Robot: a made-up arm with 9 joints. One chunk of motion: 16 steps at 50 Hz.
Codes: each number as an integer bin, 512 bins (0 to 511) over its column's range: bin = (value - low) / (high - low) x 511, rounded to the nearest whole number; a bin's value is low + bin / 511 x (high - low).
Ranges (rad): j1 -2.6..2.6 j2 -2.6..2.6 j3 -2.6..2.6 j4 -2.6..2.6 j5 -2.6..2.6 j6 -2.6..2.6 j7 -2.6..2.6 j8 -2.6..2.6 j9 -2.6..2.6
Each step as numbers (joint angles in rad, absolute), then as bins.
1 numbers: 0.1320 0.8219 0.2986 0.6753 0.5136 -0.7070 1.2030 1.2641 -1.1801
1 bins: 268 336 285 322 306 186 374 380 140
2 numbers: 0.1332 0.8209 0.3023 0.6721 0.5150 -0.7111 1.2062 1.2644 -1.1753
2 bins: 269 336 285 322 306 186 374 380 140
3 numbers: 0.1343 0.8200 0.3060 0.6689 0.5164 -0.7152 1.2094 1.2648 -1.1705
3 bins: 269 336 286 321 306 185 374 380 140
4 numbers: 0.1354 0.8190 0.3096 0.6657 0.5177 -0.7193 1.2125 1.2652 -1.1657
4 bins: 269 336 286 321 306 185 375 380 141
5 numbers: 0.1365 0.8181 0.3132 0.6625 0.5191 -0.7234 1.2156 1.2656 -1.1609
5 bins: 269 336 286 321 307 184 375 380 141
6 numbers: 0.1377 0.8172 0.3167 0.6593 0.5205 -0.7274 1.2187 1.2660 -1.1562
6 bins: 269 336 287 320 307 184 375 380 142
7 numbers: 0.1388 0.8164 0.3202 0.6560 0.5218 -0.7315 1.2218 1.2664 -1.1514
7 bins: 269 336 287 320 307 184 376 380 142
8 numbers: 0.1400 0.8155 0.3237 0.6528 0.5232 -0.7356 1.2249 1.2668 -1.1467
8 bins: 269 336 287 320 307 183 376 380 143
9 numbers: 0.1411 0.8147 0.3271 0.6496 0.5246 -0.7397 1.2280 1.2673 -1.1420
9 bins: 269 336 288 319 307 183 376 380 143
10 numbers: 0.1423 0.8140 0.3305 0.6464 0.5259 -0.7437 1.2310 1.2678 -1.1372
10 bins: 269 335 288 319 307 182 376 380 144
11 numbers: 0.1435 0.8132 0.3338 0.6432 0.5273 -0.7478 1.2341 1.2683 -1.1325
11 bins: 270 335 288 319 307 182 377 380 144
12 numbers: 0.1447 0.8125 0.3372 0.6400 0.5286 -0.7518 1.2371 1.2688 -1.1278
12 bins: 270 335 289 318 307 182 377 380 145
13 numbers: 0.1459 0.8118 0.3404 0.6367 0.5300 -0.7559 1.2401 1.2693 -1.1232
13 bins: 270 335 289 318 308 181 377 380 145
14 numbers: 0.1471 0.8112 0.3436 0.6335 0.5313 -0.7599 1.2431 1.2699 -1.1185
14 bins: 270 335 289 318 308 181 378 380 146
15 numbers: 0.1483 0.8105 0.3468 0.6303 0.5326 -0.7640 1.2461 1.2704 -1.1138
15 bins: 270 335 290 317 308 180 378 380 146
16 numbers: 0.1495 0.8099 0.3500 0.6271 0.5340 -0.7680 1.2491 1.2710 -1.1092
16 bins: 270 335 290 317 308 180 378 380 146
